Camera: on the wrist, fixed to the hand. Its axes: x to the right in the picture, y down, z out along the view.
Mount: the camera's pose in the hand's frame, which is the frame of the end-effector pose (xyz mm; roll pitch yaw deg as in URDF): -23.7 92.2 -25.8 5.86 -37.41 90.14
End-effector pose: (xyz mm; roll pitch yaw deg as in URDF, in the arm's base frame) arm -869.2 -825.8 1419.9 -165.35 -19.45 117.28
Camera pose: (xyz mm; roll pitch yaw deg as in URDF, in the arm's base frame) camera -773.6 -802.3 1413.6 -144.29 48.10 50.26
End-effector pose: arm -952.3 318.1 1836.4 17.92 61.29 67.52
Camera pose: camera -1043.8 347.3 1859.0 78.63 -23.38 105.82
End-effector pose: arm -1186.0 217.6 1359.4 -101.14 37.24 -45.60
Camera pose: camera -1266.2 237.9 1305.7 65.79 45.46 95.28
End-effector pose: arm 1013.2 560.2 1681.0 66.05 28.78 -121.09
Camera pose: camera 1057.8 516.1 1757.1 118.98 -58.58 -147.61
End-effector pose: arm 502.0 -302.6 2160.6 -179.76 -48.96 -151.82
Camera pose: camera 489.0 -204.8 2159.4 -118.66 23.74 148.31
